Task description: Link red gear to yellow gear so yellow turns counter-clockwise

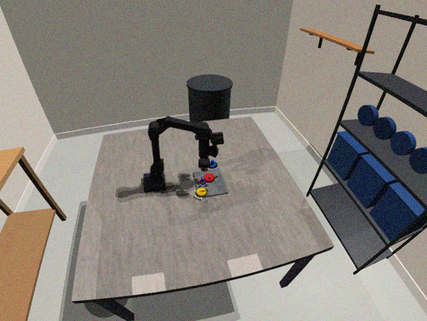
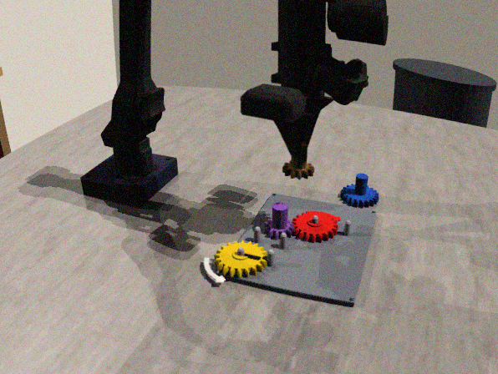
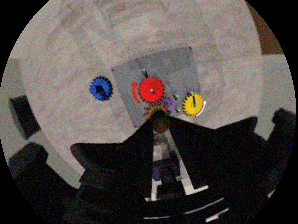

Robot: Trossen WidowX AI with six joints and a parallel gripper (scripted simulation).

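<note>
Right now my gripper tip is 10 mm past the purple gear, 30 mm to the left of it and 90 mm above it. Also, from my gripper tip: yellow gear: 20 mm behind, 110 mm to the right, 100 mm below; brown gear: 10 mm below; red gear: 30 mm ahead, 100 mm below.
</note>
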